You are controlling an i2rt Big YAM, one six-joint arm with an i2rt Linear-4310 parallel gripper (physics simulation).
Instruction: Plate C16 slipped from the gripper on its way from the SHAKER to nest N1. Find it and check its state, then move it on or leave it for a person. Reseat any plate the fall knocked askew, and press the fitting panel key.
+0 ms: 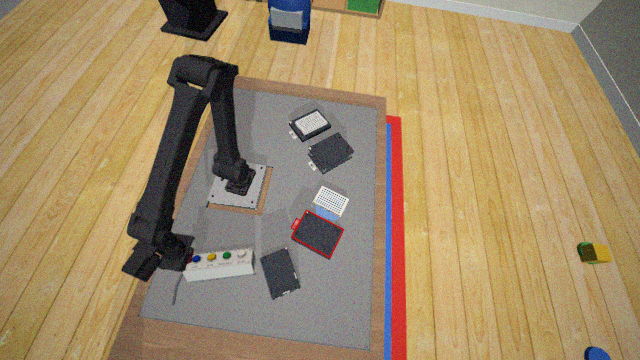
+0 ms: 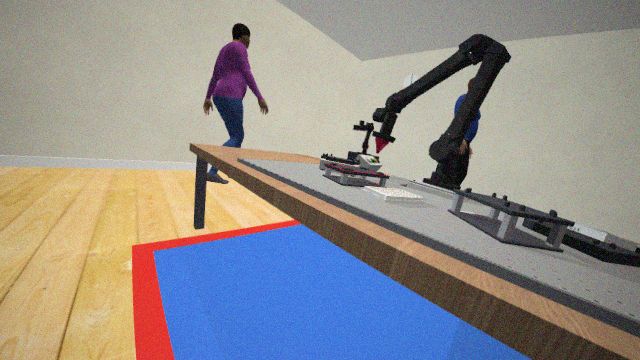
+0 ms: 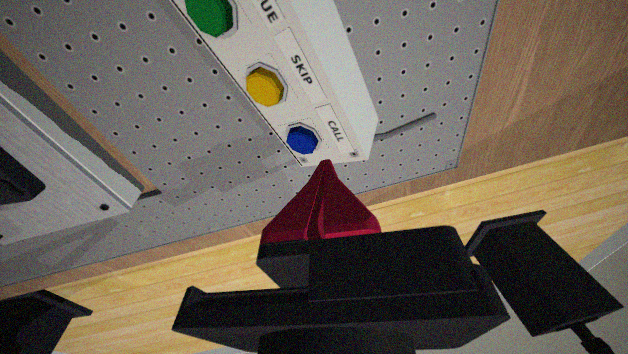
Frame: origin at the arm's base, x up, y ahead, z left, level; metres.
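Seen in the pictures: gripper, fingertip midpoint: (image 1: 189, 261) (image 2: 377, 153) (image 3: 327, 166); arm's base, link origin: (image 1: 241, 181) (image 2: 440, 186).
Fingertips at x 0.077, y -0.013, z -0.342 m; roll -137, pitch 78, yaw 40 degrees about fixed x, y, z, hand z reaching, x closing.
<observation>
Offsets run from my fingertips to a thing's top centre. "pt": to the spot under its first point.
My gripper (image 1: 189, 258) (image 2: 378, 151) (image 3: 327, 166) is shut and empty, its red fingertips close to the blue CALL key {dx -0.028, dy +0.001, dz +0.013 m} (image 1: 196, 258) (image 3: 302, 140); contact is not clear. The key is at one end of the white panel {dx -0.019, dy +0.079, dz +0.022 m} (image 1: 220, 271) (image 3: 361, 95), beside the yellow SKIP key {dx -0.028, dy +0.047, dz +0.033 m} (image 1: 211, 256) (image 3: 265, 87) and the green key {dx -0.028, dy +0.094, dz +0.052 m} (image 1: 226, 255) (image 3: 210, 15). A white plate {dx -0.088, dy +0.388, dz +0.370 m} (image 1: 331, 201) (image 2: 395, 194) lies flat on the mat, a blue patch {pt dx -0.101, dy +0.389, dz +0.313 m} (image 1: 327, 214) at its edge, beside the red-rimmed stand (image 1: 317, 234) (image 2: 352, 171). Another white plate {dx -0.056, dy +0.204, dz +0.713 m} (image 1: 311, 123) sits in a black nest {dx -0.071, dy +0.200, dz +0.716 m} (image 1: 309, 136). Labels C16 and N1 are not readable.
A dark raised stand (image 1: 331, 153) (image 2: 510, 206) is near the black nest. Another dark stand (image 1: 280, 273) is beside the panel. A person in purple (image 2: 231, 70) is beyond the table; a person in blue (image 2: 467, 117) is partly hidden behind the arm. A blue, red-bordered floor area (image 2: 280, 290) adjoins the table.
</observation>
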